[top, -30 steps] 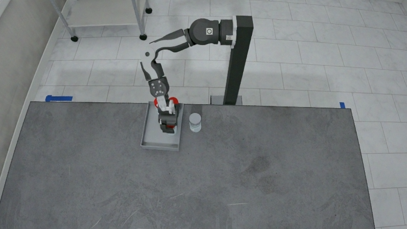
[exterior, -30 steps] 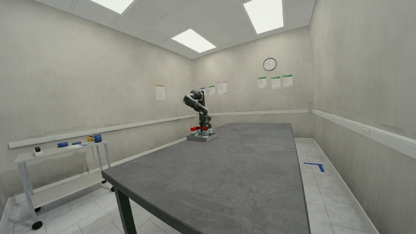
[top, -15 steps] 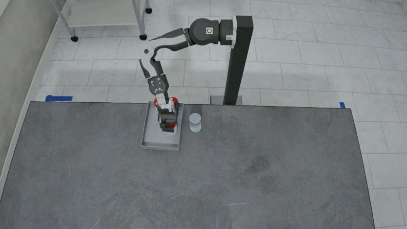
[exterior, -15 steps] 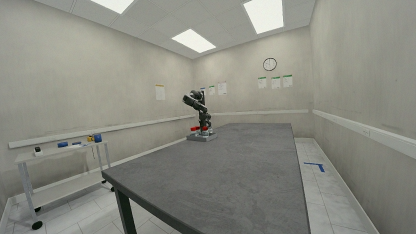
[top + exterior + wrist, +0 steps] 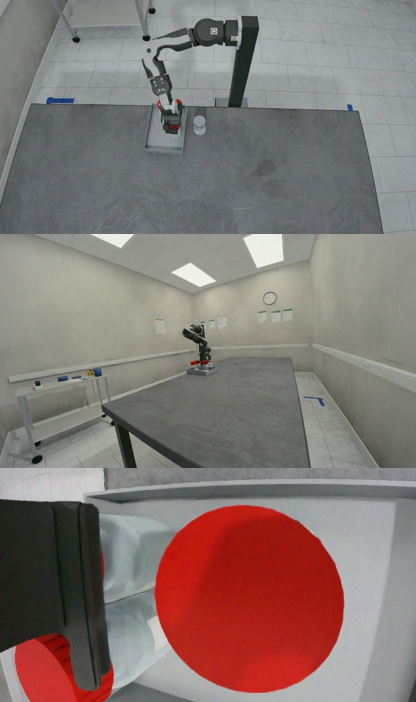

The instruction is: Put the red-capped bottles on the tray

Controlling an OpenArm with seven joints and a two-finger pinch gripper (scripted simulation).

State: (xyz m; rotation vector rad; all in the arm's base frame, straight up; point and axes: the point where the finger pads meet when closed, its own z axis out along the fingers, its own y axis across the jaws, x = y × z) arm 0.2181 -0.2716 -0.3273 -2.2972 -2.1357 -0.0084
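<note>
The grey tray lies 2 cm behind my hand, 4 cm to the right of it and 10 cm below it. Also, from my hand: grey-capped bottle: 2 cm behind, 12 cm to the left, 7 cm below.
</note>
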